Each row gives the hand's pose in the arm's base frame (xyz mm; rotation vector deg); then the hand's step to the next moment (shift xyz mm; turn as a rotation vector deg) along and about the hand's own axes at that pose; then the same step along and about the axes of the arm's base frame.
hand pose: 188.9 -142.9 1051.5 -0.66 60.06 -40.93
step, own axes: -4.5 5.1 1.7 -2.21 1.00 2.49
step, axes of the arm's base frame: 2.7 5.9 2.7 1.85 1.18 2.70
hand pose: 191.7 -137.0 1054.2 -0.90 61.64 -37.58
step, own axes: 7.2 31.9 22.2 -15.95 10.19 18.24
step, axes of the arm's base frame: 35.9 15.7 -5.1 15.01 10.88 18.64
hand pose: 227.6 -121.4 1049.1 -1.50 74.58 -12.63
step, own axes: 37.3 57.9 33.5 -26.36 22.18 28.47
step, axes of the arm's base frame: 49.8 46.6 -34.8 23.98 23.38 29.59
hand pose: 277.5 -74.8 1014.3 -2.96 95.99 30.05
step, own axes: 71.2 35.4 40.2 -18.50 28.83 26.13
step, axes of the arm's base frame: 12.6 64.9 -59.7 18.20 30.51 24.37
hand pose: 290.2 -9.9 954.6 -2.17 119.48 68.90
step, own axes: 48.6 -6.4 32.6 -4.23 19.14 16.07
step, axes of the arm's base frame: -15.3 36.4 -43.7 5.38 21.78 11.79
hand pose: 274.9 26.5 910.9 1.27 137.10 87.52
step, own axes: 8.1 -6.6 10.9 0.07 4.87 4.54
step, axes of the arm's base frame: -3.9 8.2 -12.1 0.39 6.14 2.55
